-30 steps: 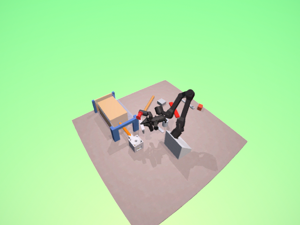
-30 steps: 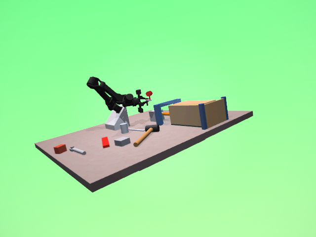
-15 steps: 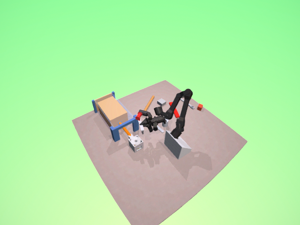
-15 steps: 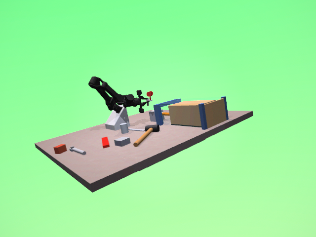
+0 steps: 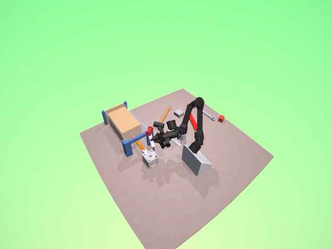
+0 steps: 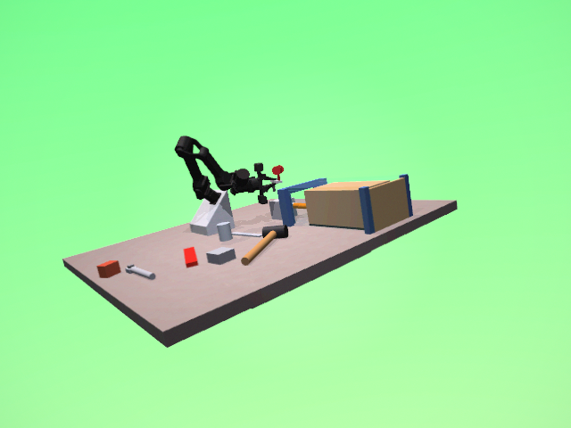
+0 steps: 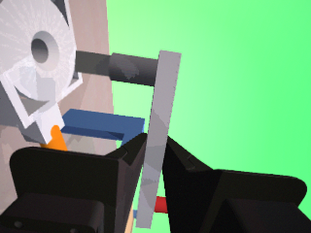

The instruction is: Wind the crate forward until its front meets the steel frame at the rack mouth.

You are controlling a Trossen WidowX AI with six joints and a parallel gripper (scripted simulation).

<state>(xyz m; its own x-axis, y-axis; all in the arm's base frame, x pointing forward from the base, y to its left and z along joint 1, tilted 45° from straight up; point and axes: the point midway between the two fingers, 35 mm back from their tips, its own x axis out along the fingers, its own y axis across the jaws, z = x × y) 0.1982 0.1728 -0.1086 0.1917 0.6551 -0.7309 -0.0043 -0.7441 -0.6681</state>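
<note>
The red grip lies 5 cm ahead of my gripper tip, 4 cm above it and 2 cm to the right of it. From my gripper tip the other things lie so: flat steel bar 24 cm to the right, 18 cm below, 7 cm ahead; then white winch 15 cm below, 6 cm behind, 2 cm to the left; then winch handle 1 cm to the right, 1 cm ahead, 1 cm above.
</note>
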